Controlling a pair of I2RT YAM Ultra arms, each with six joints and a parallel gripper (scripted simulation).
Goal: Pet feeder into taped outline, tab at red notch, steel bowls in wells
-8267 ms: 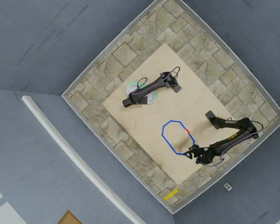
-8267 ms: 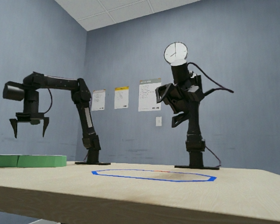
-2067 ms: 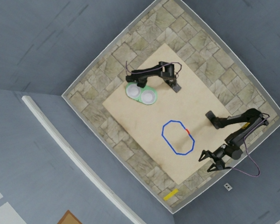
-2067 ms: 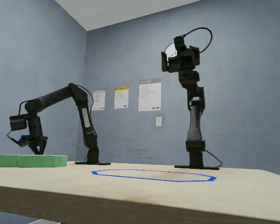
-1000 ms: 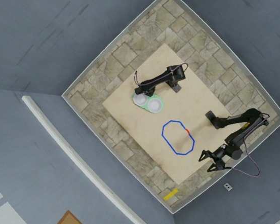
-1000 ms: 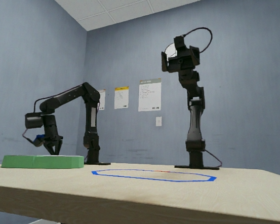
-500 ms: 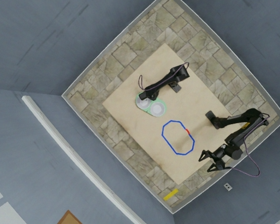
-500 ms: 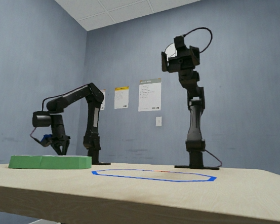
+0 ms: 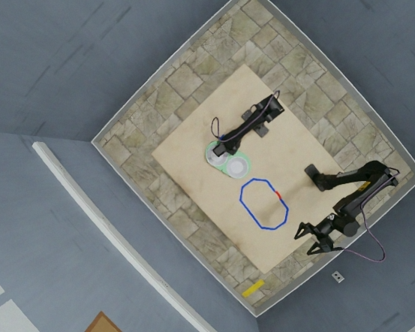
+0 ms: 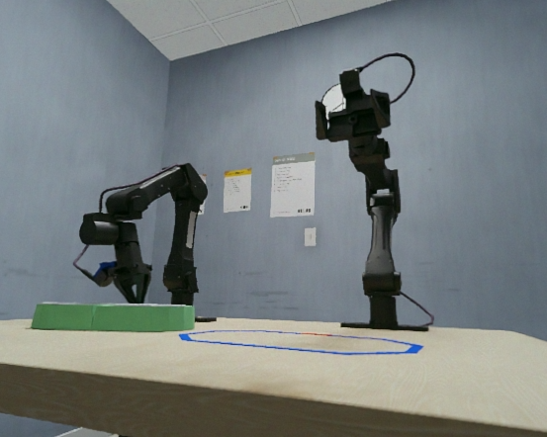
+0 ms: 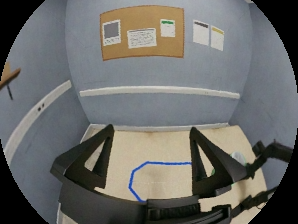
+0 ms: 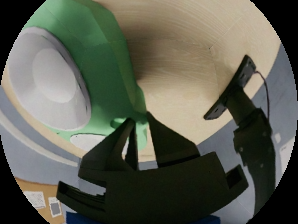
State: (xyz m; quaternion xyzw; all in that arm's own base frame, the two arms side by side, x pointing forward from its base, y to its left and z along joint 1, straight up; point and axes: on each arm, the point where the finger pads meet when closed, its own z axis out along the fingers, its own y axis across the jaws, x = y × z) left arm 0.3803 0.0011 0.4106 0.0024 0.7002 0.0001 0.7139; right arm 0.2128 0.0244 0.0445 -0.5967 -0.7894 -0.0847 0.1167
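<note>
My right hand is 80 mm short of the feeder, 20 mm above it and 10 mm to the right of it.
</note>
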